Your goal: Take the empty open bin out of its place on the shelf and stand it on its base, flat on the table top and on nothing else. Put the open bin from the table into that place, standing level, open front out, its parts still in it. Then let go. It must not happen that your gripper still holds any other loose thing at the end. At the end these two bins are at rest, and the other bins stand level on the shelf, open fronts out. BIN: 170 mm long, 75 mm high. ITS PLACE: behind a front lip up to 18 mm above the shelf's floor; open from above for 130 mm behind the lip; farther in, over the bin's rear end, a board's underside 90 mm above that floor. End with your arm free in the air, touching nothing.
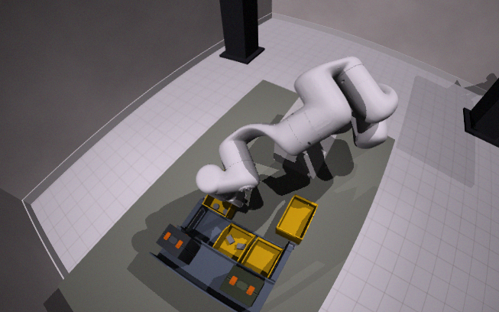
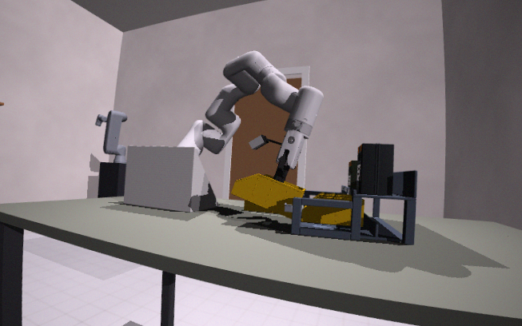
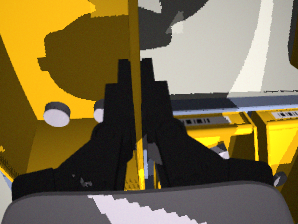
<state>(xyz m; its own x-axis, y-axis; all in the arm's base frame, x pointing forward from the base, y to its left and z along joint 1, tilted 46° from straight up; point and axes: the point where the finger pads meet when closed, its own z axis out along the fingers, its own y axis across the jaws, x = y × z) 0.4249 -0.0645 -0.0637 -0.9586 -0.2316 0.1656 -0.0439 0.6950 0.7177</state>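
Now: hand 100 mm above the shelf's front bar, 70 mm to the right of it and 60 mm short of it. Round my hand: black box (250 mm ahead, 50 mm above, 40 mm to the right).
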